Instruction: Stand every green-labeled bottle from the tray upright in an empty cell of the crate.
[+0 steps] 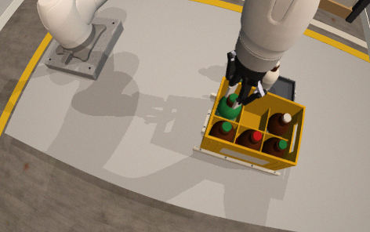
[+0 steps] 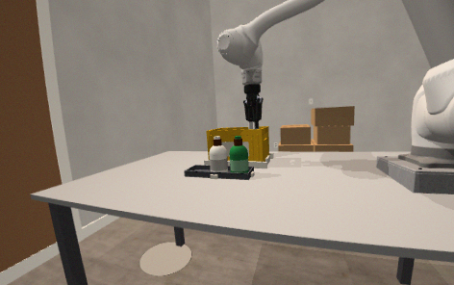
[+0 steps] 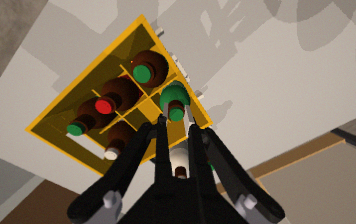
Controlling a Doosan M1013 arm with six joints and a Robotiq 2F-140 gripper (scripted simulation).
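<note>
My gripper is now 90 mm short of the yellow crate, 90 mm above it and 40 mm to the left of it. Also, from my hand: red-capped bottle: 90 mm below, 90 mm ahead, 80 mm to the right; brown bottle: 170 mm ahead, 90 mm below; white-labeled bottle: 180 mm to the left, 110 mm ahead, 90 mm below.
</note>
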